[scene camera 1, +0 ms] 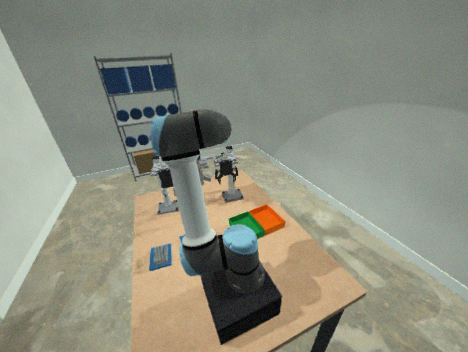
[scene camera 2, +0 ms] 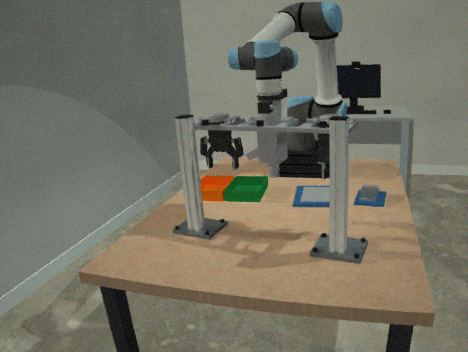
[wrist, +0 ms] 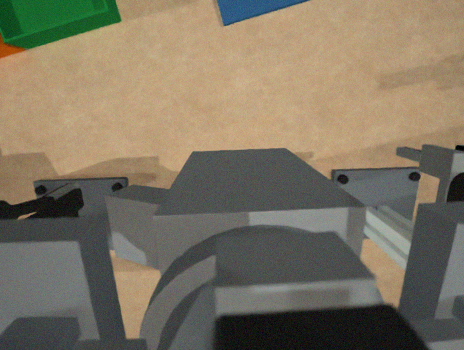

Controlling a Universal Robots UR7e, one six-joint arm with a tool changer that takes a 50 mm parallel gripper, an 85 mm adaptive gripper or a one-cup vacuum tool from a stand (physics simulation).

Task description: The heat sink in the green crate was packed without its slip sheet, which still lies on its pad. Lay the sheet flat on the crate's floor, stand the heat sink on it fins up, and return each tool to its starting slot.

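Seen in the pictures: arm's base, origin of its link: (scene camera 1: 245,274) (scene camera 2: 299,146).
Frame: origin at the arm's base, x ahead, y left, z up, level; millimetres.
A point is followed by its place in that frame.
The arm's wrist is down at the stand's middle slot, on the vacuum tool (scene camera 2: 273,171) @[x 627, y 117, z 75 mm] (wrist: 260,180) @[x 569, y 116, z 175 mm]. Its lower end hangs above the table with nothing seen under it; the cup face is hidden in the wrist view. The heat sink (scene camera 1: 161,255) @[x 275, y 359, z -87 mm] (scene camera 2: 370,192) @[x 306, y 369, z -85 mm] sits on a small blue pad (scene camera 1: 153,266) @[x 237, y 399, z -107 mm] (scene camera 2: 381,201) @[x 332, y 413, z -107 mm], outside the crates; its fins seem to point up. The pale slip sheet (scene camera 2: 315,194) @[x 325, y 164, z -104 mm] lies flat on the larger blue pad (scene camera 2: 300,203) @[x 422, y 134, z -107 mm] (wrist: 250,11) @[x 424, y 146, z -106 mm], partly behind a stand post. The green crate (scene camera 1: 246,225) @[x 376, y -123, z -113 mm] (scene camera 2: 246,189) @[x 314, y -131, z -113 mm] (wrist: 60,15) @[x 415, y -105, z -113 mm] shows no part inside.
The adaptive gripper (scene camera 2: 223,162) hangs in the slot left of the middle in scene camera 2, and the parallel gripper (scene camera 2: 324,155) hangs right. The stand (scene camera 2: 338,185) @[x 741, y 340, z 86 mm] has two posts on base plates. An orange crate (scene camera 1: 267,220) @[x 378, y -259, z -113 mm] (scene camera 2: 215,190) @[x 458, y -193, z -73 mm] adjoins the green one.
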